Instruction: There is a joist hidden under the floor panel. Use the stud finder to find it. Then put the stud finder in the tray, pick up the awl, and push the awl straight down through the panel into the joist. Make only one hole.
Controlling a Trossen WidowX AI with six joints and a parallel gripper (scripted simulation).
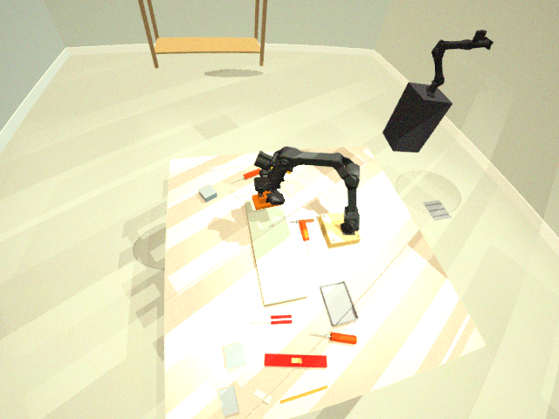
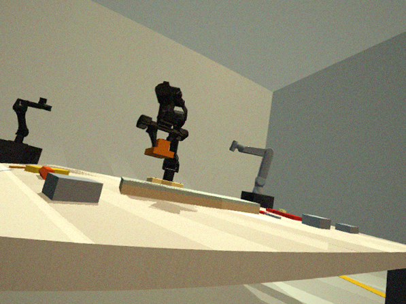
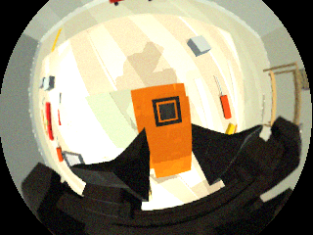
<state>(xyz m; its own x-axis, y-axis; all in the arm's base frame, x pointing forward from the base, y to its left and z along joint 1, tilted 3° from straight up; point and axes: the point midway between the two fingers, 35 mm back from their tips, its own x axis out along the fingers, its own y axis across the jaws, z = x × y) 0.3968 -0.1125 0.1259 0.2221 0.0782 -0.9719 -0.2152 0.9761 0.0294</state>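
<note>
The grey tray lies 440 mm to the left of my gripper tip, 290 mm behind it and 150 mm below it. The rest, counted from my gripper tip: yellow bar 350 mm to the right, 150 mm below, 110 mm behind; orange stud finder 20 mm above, 10 mm ahead; red level 640 mm to the left, 150 mm below, 80 mm behind.
</note>
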